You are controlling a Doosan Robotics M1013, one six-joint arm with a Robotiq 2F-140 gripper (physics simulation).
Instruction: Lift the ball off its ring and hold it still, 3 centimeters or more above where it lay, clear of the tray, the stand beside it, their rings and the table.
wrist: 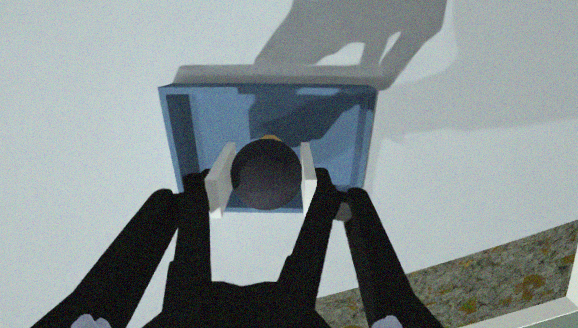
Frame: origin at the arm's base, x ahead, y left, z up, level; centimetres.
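Where they show: gripper, between the fingertips: (pixel 268 157).
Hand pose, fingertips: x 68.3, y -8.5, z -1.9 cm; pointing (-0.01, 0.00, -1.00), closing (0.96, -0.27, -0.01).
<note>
After its pixels a point has its place.
A dark, nearly black ball (pixel 267 174) {x 68.9, y -7.7, z 3.2 cm} is between the two pale finger pads of my gripper (pixel 268 157) {x 68.3, y -8.5, z -1.9 cm}, which is shut on it. The ball hangs above the near part of a blue rectangular tray (pixel 371 135) {x 77.8, y -9.3, z -2.8 cm}. A small piece of an orange-yellow ring (pixel 270 137) {x 69.4, y -6.2, z 0.3 cm} shows past the ball's far edge; the ball hides the rest of it. The tray looks separated from the ball, but the exact height of the gap cannot be told from this view. The stand beside the tray does not show in the wrist view.
The tray stands on a white table top (pixel 90 125) {x 50.2, y -1.1, z -5.7 cm}. Shadows of the arm and gripper fall across the tray and the table behind it. At the lower right are a mottled grey-brown stone-like surface (pixel 490 280) and a pale raised edge (pixel 530 311).
</note>
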